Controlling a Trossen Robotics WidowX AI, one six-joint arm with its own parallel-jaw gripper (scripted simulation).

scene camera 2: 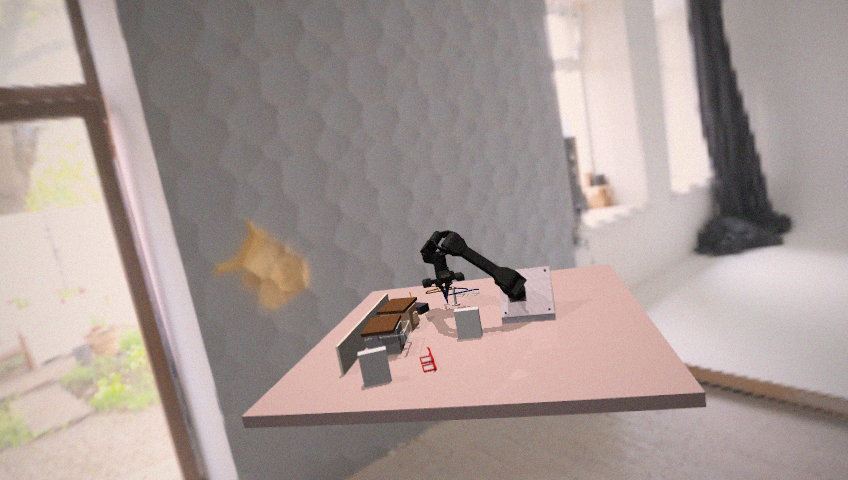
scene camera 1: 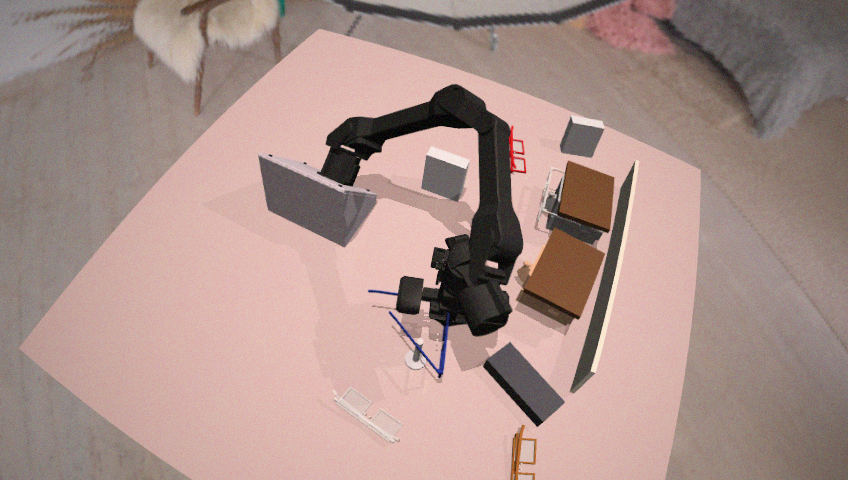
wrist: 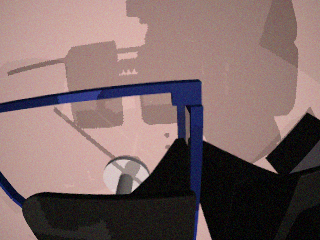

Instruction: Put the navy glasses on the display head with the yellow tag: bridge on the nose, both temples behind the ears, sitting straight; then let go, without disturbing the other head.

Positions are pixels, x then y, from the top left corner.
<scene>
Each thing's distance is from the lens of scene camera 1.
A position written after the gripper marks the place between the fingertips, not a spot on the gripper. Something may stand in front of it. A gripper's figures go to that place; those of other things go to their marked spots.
gripper [scene camera 1: 445, 324]: 95 cm
dark block [scene camera 1: 527, 388]: 96 cm
</scene>
